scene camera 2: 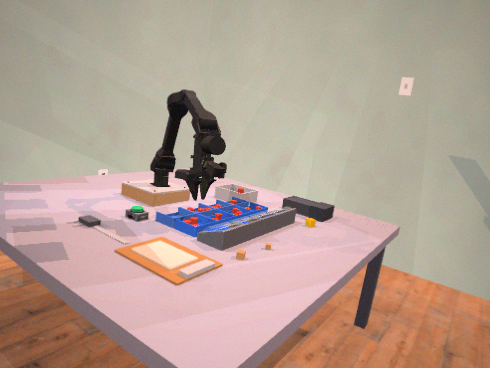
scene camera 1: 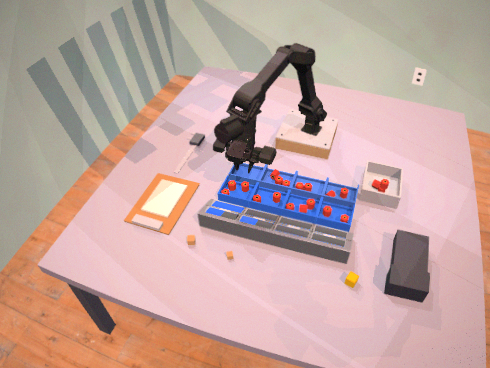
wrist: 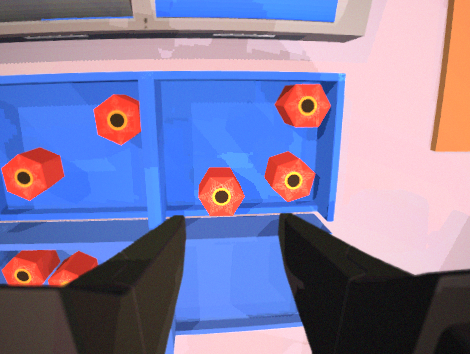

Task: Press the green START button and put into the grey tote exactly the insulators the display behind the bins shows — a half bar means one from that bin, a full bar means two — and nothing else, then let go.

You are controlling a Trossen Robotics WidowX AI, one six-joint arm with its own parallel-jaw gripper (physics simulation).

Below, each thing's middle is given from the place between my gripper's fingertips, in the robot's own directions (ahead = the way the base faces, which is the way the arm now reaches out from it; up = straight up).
Now: the grey tote (scene camera 1: 377, 171) 240 mm behind my hand, 400 mm to the left of it and 70 mm below it. The rest, counted from my hand: black box (scene camera 1: 408, 277) 50 mm ahead, 570 mm to the left, 70 mm below.
